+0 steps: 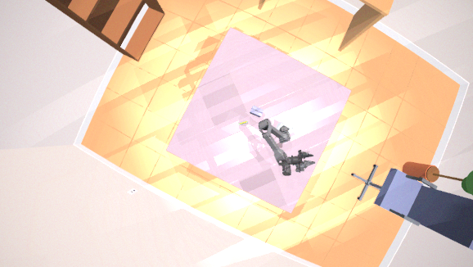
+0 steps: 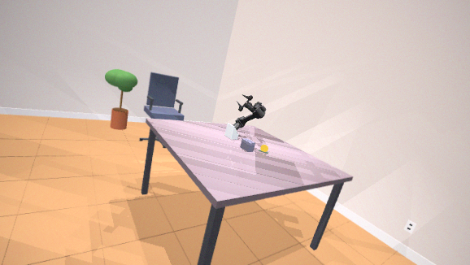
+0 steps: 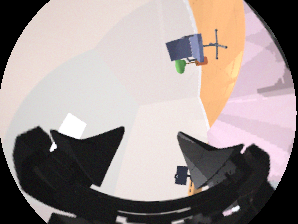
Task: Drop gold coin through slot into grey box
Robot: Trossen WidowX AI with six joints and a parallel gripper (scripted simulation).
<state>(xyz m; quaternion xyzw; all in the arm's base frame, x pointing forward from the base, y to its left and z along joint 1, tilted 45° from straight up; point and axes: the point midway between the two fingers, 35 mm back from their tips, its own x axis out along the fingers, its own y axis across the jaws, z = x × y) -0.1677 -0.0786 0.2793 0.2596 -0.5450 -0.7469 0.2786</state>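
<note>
My gripper tip is now 530 mm short of the gold coin, 10 mm to the left of it and 310 mm above it.
</note>
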